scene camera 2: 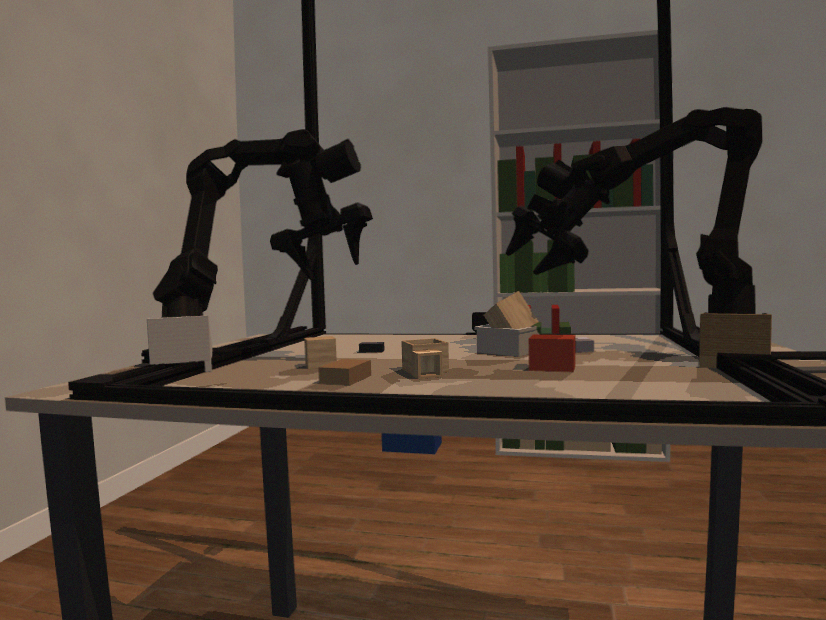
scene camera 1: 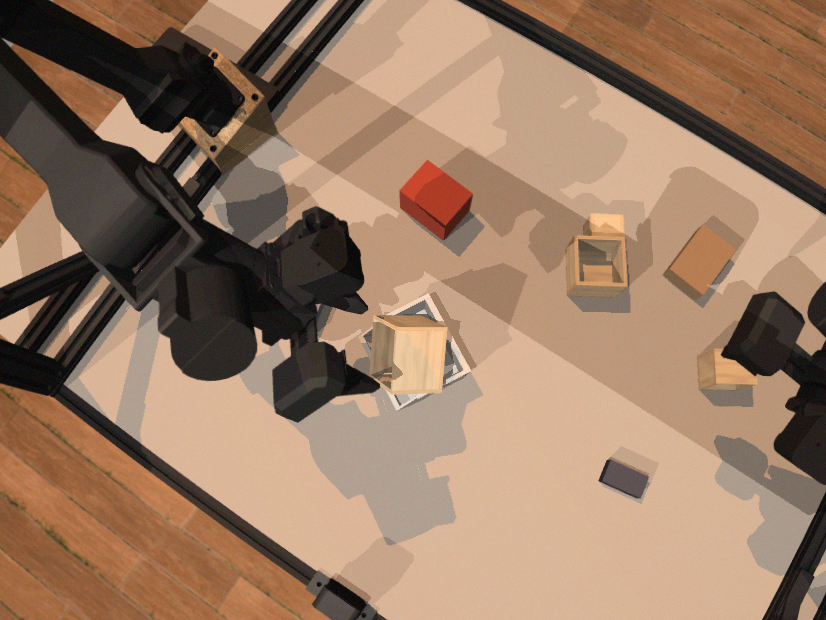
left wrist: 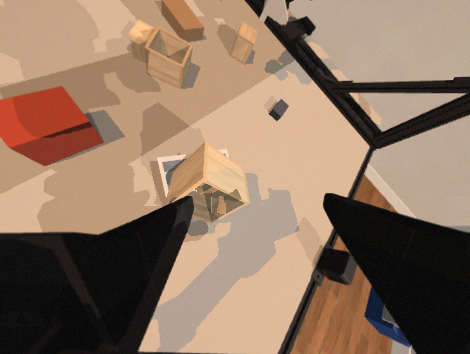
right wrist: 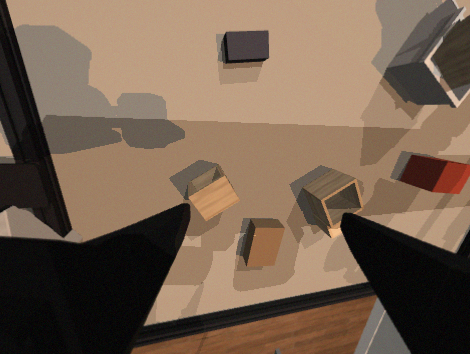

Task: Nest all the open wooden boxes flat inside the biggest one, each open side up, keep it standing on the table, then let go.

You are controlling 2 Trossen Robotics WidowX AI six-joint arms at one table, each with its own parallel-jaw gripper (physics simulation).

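Seen in the pictures: left gripper, fingertip midpoint: (scene camera 2: 520,263) (scene camera 1: 370,348) (left wrist: 257,200); right gripper, fingertip midpoint: (scene camera 2: 334,272) (scene camera 1: 756,378) (right wrist: 264,215); left arm's base, origin of the base link: (scene camera 2: 733,323) (scene camera 1: 214,102); right arm's base, origin of the base link: (scene camera 2: 181,332).
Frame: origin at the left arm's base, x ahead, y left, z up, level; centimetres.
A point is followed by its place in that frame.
The biggest box (scene camera 1: 460,375) @(x 44.5, y -0.7, z -1.6 cm) (scene camera 2: 500,341) @(x 39.3, y 1.5, z -4.1 cm) (right wrist: 414,82) @(x 40.9, y 1.1, z -4.7 cm), pale grey with a white rim, stands open side up. A wooden box (scene camera 1: 421,357) @(x 40.7, y -3.1, z 2.9 cm) (scene camera 2: 511,311) @(x 37.7, y -0.4, z 1.4 cm) (left wrist: 225,171) @(x 40.6, y -3.2, z 3.0 cm) rests tilted on it, its opening facing left in scene camera 1. A middle-sized wooden box (scene camera 1: 595,290) @(x 47.9, y 18.3, z -3.9 cm) (left wrist: 167,70) @(x 44.2, y 18.0, z -3.9 cm) (right wrist: 327,182) @(x 48.0, y 18.4, z -4.4 cm) stands open side up. A small wooden box (scene camera 1: 605,223) @(x 43.0, y 24.8, z -2.7 cm) (scene camera 2: 433,353) @(x 42.0, y 25.4, z -2.9 cm) lies on its side against it. Another wooden box (scene camera 1: 712,369) @(x 63.8, y 21.1, z -2.5 cm) (left wrist: 244,42) @(x 63.5, y 21.4, z -2.4 cm) (right wrist: 215,197) @(x 65.4, y 22.9, z -1.7 cm) is on its side. My left gripper (scene camera 2: 522,262) @(x 37.8, y -7.0, z 10.5 cm) (left wrist: 257,200) @(x 37.8, y -7.0, z 10.5 cm) is open and empty, above and beside the tilted box. My right gripper (scene camera 2: 333,270) @(x 65.1, y 18.3, z 9.9 cm) (right wrist: 264,215) @(x 65.1, y 18.3, z 9.9 cm) is open and empty, high above the table.
A red block (scene camera 1: 435,200) @(x 27.6, y 11.3, z -1.5 cm) (scene camera 2: 551,353) @(x 26.4, y 14.7, z -3.8 cm) stands near the biggest box. A brown block (scene camera 1: 701,258) @(x 54.1, y 31.2, z -4.2 cm) (scene camera 2: 344,371) @(x 52.0, y 34.9, z -4.6 cm) lies between the upright wooden box and the one at the right in scene camera 1. A dark block (scene camera 1: 625,478) @(x 65.6, y 5.4, z -4.9 cm) (right wrist: 247,46) @(x 65.8, y 5.6, z -4.9 cm) lies apart. Black rails (scene camera 2: 400,403) @(x 36.4, y 46.0, z -5.3 cm) edge the table.
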